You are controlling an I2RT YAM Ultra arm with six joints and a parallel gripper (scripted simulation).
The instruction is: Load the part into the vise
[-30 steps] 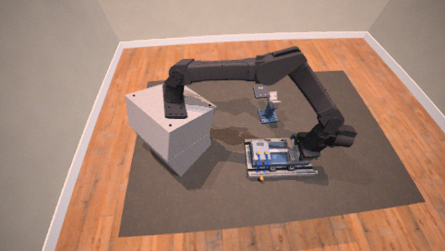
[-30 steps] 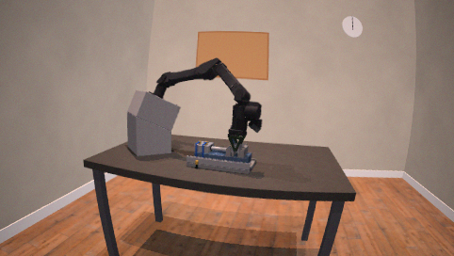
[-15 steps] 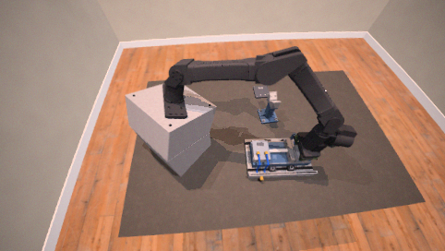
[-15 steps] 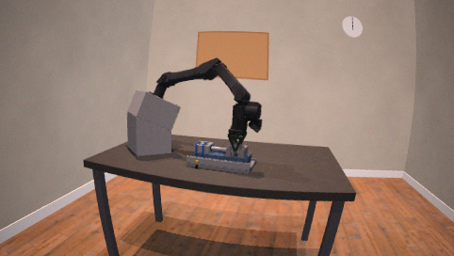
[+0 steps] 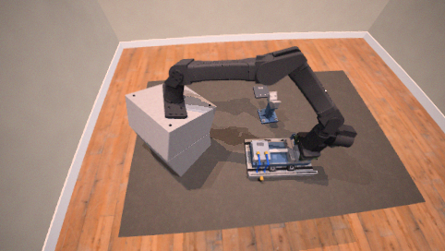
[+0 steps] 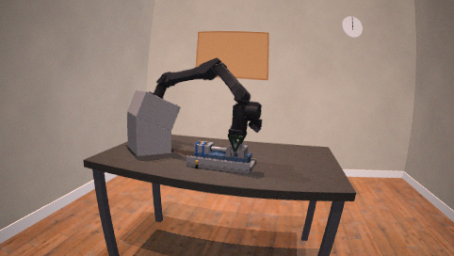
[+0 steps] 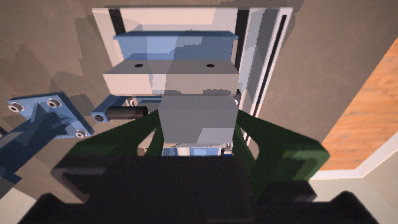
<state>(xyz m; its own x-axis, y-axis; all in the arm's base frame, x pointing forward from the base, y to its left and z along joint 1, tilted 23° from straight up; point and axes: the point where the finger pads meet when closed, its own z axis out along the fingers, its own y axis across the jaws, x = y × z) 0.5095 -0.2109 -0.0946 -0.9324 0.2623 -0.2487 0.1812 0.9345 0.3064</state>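
My hand is 10 mm above the part. The rest, counted from my hand: moving jaw: 30 mm to the left, 30 mm behind, 20 mm below; then fixed jaw: 30 mm ahead, 20 mm below, 10 mm to the left; then work stop: 60 mm to the left, 10 mm below, 10 mm ahead.
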